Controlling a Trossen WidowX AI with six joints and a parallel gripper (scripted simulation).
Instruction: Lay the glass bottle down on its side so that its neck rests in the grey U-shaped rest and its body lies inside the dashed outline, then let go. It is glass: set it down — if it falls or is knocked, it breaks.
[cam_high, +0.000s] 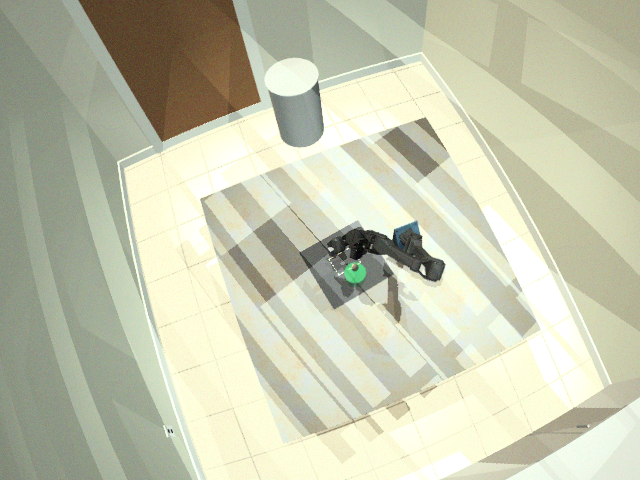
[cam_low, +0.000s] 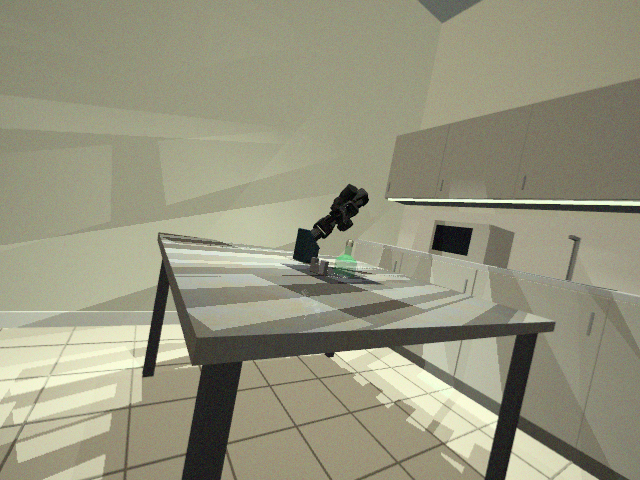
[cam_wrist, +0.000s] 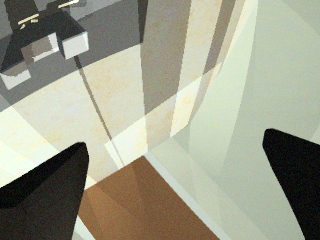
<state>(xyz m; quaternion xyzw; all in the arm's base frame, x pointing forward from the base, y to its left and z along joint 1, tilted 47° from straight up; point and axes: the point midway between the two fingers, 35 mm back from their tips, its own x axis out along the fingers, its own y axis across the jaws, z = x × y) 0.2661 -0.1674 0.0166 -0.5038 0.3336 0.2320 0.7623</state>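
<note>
Now: gripper tip 13 cm to the right of the green glass bottle, 10 cm above it and 3 cm past it. Also, from my gripper tip: dark grey mat: 19 cm below, 5 cm to the left, 3 cm behind.
</note>
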